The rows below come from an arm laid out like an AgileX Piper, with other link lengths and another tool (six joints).
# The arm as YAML. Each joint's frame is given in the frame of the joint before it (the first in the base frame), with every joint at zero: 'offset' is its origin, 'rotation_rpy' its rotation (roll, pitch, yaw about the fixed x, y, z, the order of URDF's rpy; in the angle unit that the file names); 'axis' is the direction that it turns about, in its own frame. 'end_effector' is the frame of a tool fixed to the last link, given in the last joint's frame.
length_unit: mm
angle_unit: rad
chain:
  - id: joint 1
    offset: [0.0, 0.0, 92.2]
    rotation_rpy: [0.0, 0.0, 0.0]
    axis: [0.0, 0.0, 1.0]
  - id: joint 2
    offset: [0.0, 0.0, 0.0]
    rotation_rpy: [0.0, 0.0, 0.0]
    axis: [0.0, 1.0, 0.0]
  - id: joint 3
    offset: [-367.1, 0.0, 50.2]
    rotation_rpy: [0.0, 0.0, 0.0]
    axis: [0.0, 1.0, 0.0]
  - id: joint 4
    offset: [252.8, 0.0, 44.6]
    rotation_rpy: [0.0, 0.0, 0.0]
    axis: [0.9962, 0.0, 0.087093]
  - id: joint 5
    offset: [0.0, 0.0, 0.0]
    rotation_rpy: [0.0, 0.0, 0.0]
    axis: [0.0, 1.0, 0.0]
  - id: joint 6
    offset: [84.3, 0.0, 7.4]
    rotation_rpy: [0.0, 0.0, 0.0]
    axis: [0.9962, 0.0, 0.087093]
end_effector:
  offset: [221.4, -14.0, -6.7]
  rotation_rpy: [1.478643, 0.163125, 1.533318]
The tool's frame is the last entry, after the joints.
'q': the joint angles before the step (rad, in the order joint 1, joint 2, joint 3, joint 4, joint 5, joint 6). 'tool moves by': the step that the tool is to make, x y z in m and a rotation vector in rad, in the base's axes. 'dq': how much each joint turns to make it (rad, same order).
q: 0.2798 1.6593 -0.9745 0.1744 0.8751 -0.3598
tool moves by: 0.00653 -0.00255 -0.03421 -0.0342 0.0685 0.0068
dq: 0.0000 0.1190 -0.0192 -0.0143 -0.0246 -0.0014
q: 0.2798 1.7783 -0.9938 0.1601 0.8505 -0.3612
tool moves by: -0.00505 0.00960 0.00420 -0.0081 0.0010 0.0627
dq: 0.0411 -0.0068 -0.0095 -0.0119 0.0212 -0.0116
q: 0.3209 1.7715 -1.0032 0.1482 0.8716 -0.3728
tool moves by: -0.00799 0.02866 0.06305 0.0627 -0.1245 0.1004
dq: 0.0772 -0.1747 -0.0285 0.0133 0.0681 -0.0221
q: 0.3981 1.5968 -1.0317 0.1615 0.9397 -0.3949
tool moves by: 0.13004 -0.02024 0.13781 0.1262 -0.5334 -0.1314
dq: -0.1142 -0.1553 -0.1463 -0.0541 -0.2458 0.0066
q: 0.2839 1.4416 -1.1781 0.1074 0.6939 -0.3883
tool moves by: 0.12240 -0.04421 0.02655 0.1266 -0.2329 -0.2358
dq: -0.1268 0.1562 -0.0696 -0.0006 -0.3491 0.1094
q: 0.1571 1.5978 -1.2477 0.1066 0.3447 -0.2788
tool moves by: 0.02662 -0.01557 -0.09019 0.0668 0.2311 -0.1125
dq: -0.0457 0.2169 -0.1329 0.0001 0.1318 0.1226
